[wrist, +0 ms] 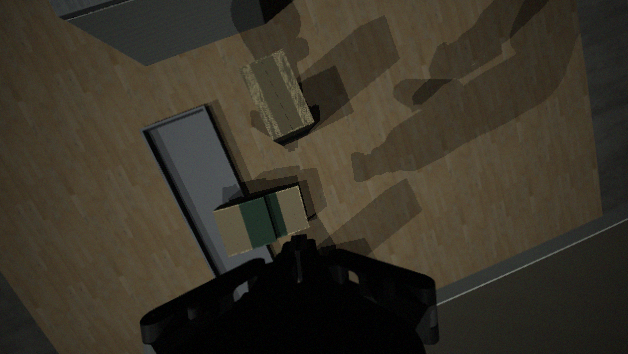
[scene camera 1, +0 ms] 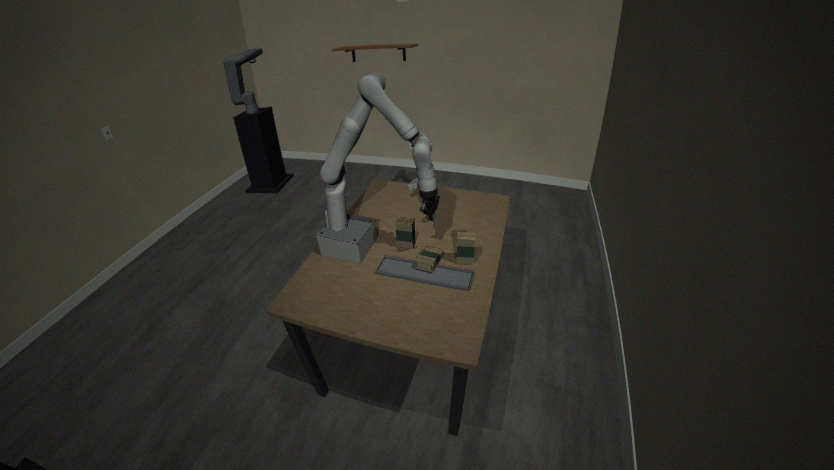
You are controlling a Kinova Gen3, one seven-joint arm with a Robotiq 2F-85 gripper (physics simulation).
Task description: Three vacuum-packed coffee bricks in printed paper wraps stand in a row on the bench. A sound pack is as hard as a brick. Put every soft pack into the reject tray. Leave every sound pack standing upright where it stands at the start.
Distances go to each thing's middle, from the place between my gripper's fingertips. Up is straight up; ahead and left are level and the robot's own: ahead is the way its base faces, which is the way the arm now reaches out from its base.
My hand is 2 cm past the grey reject tray point(scene camera 1: 446, 276), 14 cm to the left of it and 20 cm above it.
